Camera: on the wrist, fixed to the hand. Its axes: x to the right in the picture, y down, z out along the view.
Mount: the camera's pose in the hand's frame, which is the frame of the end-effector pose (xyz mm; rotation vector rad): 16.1 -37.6 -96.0 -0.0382 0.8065 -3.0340
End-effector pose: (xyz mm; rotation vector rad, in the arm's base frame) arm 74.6 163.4 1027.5 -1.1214 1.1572 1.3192
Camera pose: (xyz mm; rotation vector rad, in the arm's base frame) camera 113.5 70.8 999.1 -1.5444 -0.8235 -1.5207
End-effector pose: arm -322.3 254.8 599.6 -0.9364 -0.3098 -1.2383
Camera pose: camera -376.8 171.4 568.4 -0.6476 0.5294 1.9039
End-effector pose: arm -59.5 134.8 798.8 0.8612 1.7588 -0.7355
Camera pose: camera -143.6 193.9 816.8 1.5414 -1.1668 0.9389
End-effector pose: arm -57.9 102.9 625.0 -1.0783 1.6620 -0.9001
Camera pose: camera -142.5 83.3 682.9 1.3489 0.7148 1.3198
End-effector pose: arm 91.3 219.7 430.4 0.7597 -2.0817 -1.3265
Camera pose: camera 154.3 136.5 432.8 -2.3459 -0.9393 0.5481
